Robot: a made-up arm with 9 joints. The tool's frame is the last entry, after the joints.
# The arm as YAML. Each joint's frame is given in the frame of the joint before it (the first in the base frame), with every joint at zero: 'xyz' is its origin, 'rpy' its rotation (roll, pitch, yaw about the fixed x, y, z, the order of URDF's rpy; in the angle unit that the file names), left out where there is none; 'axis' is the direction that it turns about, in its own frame. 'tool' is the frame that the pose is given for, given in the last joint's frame.
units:
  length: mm
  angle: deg
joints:
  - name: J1
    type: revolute
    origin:
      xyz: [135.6, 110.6, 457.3]
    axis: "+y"
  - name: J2
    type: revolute
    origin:
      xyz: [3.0, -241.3, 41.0]
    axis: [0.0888, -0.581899, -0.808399]
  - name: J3
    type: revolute
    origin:
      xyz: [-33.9, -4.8, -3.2]
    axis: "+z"
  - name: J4
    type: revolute
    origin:
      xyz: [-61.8, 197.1, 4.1]
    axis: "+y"
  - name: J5
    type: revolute
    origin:
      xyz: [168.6, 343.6, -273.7]
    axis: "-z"
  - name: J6
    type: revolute
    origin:
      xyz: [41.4, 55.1, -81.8]
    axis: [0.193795, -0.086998, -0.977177]
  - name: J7
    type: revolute
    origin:
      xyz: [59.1, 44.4, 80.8]
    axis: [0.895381, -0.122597, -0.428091]
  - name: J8
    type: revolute
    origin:
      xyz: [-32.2, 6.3, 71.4]
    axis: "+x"
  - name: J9
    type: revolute
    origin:
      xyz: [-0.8, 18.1, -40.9]
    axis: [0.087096, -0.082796, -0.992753]
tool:
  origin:
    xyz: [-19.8, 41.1, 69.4]
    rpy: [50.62, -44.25, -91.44]
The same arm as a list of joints. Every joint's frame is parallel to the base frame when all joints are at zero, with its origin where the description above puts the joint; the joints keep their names.
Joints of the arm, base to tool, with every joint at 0 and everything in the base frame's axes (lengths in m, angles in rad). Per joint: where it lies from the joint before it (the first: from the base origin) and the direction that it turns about. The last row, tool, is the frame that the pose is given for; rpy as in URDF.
J1: xyz 0.1356 0.1106 0.4573 axis +y
J2: xyz 0.003 -0.2413 0.041 axis 0.0888 -0.581899 -0.808399
J3: xyz -0.0339 -0.0048 -0.0032 axis +z
J4: xyz -0.0618 0.1971 0.0041 axis +y
J5: xyz 0.1686 0.3436 -0.2737 axis -z
J6: xyz 0.0414 0.0551 -0.0818 axis 0.193795 -0.086998 -0.977177
J7: xyz 0.0591 0.0444 0.0808 axis 0.895381 -0.122597 -0.428091
J8: xyz -0.0322 0.0063 0.0714 axis +x
J9: xyz -0.0008 0.0181 -0.0409 axis 0.087096 -0.082796 -0.992753
tool: xyz -0.0198 0.0411 0.0694 rpy 0.8835 -0.7723 -1.5959

